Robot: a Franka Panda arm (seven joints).
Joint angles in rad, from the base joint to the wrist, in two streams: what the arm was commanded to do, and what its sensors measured. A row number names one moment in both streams.
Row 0, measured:
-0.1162, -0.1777, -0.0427, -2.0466, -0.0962, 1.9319, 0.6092
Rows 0 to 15, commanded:
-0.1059, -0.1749, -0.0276, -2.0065, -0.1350, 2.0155, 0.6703
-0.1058, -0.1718, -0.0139, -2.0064, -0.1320, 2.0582, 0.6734
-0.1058, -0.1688, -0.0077, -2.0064, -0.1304, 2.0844, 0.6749
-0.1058, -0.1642, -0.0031, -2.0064, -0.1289, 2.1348, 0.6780
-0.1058, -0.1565, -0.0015, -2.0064, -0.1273, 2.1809, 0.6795
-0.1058, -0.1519, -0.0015, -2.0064, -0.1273, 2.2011, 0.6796
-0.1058, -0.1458, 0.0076, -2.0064, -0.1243, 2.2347, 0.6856
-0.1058, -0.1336, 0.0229, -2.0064, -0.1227, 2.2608, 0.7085
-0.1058, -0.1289, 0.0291, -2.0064, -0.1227, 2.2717, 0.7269
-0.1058, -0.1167, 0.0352, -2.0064, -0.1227, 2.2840, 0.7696
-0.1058, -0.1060, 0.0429, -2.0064, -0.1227, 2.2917, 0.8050
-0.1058, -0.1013, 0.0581, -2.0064, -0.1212, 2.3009, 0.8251
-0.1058, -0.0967, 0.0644, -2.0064, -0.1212, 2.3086, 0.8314
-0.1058, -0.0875, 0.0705, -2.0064, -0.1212, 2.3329, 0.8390
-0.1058, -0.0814, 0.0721, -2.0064, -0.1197, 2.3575, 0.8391
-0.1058, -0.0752, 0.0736, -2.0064, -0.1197, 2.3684, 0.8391
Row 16, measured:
-0.1009, -0.0977, 0.0561, -2.0172, -0.1115, 2.3129, 0.8093
